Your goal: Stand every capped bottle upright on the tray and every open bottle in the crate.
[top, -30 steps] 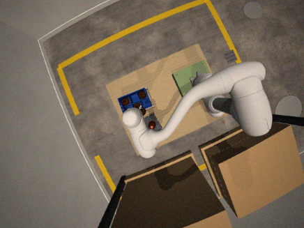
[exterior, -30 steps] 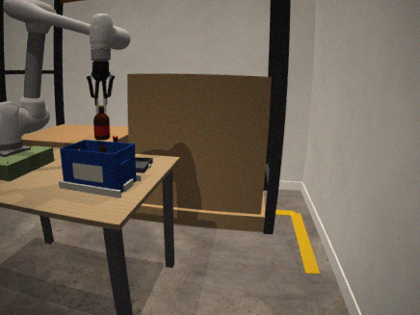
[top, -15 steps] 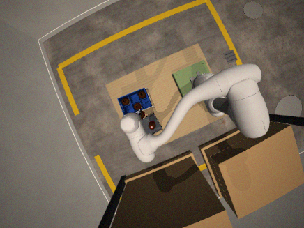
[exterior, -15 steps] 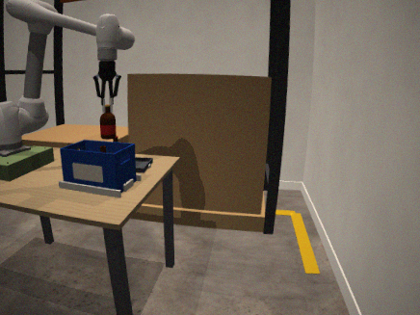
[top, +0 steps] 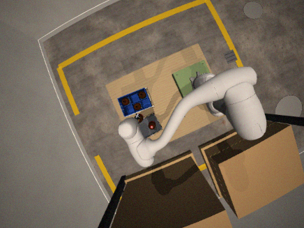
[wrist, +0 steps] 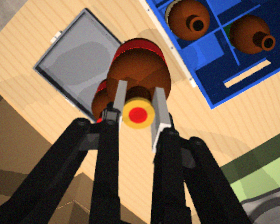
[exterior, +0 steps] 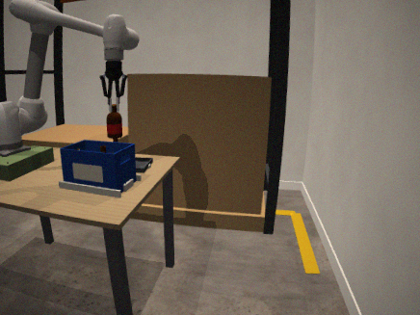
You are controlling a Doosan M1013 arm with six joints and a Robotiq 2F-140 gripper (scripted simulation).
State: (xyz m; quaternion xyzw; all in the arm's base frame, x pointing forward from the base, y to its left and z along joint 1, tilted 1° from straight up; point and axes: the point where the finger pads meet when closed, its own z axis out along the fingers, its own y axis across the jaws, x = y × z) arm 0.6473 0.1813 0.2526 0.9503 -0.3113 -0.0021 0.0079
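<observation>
Now: hand 8 cm above the brown capped bottle. Round my hand: grey tray 4 cm behind, 13 cm to the left, 33 cm below; blue crate 2 cm ahead, 15 cm to the right, 26 cm below; uncapped bottle 11 cm ahead, 18 cm to the right, 25 cm below.
</observation>
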